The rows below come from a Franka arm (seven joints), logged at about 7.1 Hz.
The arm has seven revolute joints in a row. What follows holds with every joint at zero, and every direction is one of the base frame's.
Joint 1 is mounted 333.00 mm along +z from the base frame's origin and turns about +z.
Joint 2 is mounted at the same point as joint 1 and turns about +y.
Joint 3 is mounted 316.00 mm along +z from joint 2 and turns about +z.
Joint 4 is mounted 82.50 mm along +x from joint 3 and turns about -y.
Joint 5 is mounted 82.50 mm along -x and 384.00 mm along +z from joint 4 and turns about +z.
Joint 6 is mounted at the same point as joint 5 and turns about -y.
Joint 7 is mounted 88.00 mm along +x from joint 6 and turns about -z.
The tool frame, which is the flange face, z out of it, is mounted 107.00 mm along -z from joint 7; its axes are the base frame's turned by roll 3.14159, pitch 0.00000 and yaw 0.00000 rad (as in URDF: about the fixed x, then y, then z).
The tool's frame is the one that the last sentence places.
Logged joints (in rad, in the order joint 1, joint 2, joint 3, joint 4, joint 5, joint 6, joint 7), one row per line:
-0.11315 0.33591 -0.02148 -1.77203 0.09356 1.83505 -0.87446
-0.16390 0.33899 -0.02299 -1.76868 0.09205 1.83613 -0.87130
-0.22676 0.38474 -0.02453 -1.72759 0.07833 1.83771 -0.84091
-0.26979 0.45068 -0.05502 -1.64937 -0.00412 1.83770 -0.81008
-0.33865 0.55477 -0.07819 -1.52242 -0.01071 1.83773 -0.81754
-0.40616 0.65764 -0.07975 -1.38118 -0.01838 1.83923 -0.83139
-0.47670 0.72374 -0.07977 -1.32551 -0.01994 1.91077 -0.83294
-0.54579 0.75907 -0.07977 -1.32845 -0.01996 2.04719 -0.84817
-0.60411 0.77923 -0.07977 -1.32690 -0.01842 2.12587 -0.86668
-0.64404 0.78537 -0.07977 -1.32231 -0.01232 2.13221 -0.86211
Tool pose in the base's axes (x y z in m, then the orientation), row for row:
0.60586 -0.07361 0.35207 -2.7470 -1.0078 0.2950
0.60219 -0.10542 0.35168 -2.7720 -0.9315 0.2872
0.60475 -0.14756 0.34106 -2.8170 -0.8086 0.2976
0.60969 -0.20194 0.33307 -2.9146 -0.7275 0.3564
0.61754 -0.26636 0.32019 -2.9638 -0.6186 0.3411
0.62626 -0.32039 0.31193 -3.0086 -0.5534 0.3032
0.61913 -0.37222 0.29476 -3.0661 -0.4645 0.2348
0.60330 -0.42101 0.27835 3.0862 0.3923 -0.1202
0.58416 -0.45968 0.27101 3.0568 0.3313 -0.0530
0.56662 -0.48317 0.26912 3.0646 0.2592 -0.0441
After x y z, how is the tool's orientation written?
As a rotation vector, in radians.
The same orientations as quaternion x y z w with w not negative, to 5 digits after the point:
-0.92938 -0.34096 0.09981 0.10019
-0.93851 -0.31538 0.09724 0.10142
-0.95169 -0.27318 0.10054 0.09773
-0.96184 -0.24008 0.11761 0.05822
-0.97166 -0.20280 0.11183 0.04737
-0.97815 -0.17992 0.09858 0.03376
-0.98577 -0.14934 0.07549 0.01581
0.99118 0.12599 -0.03860 0.01412
0.99348 0.10767 -0.01723 0.03321
0.99580 0.08422 -0.01433 0.03286

